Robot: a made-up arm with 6 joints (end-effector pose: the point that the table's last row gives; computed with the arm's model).
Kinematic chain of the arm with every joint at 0, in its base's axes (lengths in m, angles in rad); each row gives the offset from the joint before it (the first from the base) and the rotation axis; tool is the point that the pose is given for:
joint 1: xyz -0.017 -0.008 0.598 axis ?
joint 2: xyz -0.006 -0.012 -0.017 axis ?
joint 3: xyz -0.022 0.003 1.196 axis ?
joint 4: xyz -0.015 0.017 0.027 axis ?
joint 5: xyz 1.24 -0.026 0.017 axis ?
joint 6: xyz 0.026 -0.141 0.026 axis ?
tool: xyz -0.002 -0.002 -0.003
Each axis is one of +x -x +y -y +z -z.
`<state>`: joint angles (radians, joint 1 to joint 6).
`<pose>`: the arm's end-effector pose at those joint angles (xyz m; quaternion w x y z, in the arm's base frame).
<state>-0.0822 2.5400 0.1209 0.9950 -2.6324 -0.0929</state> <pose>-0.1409 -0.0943 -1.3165 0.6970 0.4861 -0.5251 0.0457</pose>
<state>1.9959 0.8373 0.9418 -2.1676 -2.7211 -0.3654</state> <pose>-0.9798 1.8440 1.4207 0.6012 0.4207 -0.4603 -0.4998</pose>
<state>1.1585 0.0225 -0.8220 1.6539 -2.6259 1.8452</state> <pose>0.3638 0.8684 0.9974 0.4671 0.6303 -0.6146 0.0820</pose>
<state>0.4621 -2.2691 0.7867 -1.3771 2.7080 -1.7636</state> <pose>-1.8708 -0.9628 0.0296 0.9831 0.1640 0.0809 0.0023</pose>
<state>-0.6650 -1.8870 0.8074 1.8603 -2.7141 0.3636</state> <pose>-1.8114 1.4530 0.5378 0.5711 0.5949 -0.1344 -0.5494</pose>
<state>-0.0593 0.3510 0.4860 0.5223 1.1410 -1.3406</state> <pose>1.5406 -0.2110 2.0248 0.7618 0.2936 -0.3825 0.4326</pose>
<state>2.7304 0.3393 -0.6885 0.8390 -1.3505 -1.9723</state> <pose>-1.0272 0.5436 0.7182 0.8340 -0.3919 0.1448 0.3603</pose>
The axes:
joint 1: +z
joint 2: +y
joint 3: -y
joint 4: -x
joint 5: -y
joint 6: -x

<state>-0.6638 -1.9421 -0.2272 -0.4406 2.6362 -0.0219</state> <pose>-1.0906 0.6433 1.3124 0.5553 0.0826 0.8217 -0.0979</pose>
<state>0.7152 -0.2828 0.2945 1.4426 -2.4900 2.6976</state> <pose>0.4291 0.3343 2.5500 0.0918 0.6733 -0.5798 -0.4496</pose>
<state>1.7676 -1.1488 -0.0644 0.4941 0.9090 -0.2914</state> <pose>0.2277 -0.6403 2.2014 0.2779 0.5209 -0.6401 0.4917</pose>
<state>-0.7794 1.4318 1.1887 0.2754 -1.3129 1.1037</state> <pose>1.5898 -1.8149 0.5377 0.6144 -0.1963 0.7603 0.0773</pose>
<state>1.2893 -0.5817 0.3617 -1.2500 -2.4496 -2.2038</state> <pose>0.0482 0.1240 2.4799 0.4057 -0.0664 0.9115 0.0142</pose>
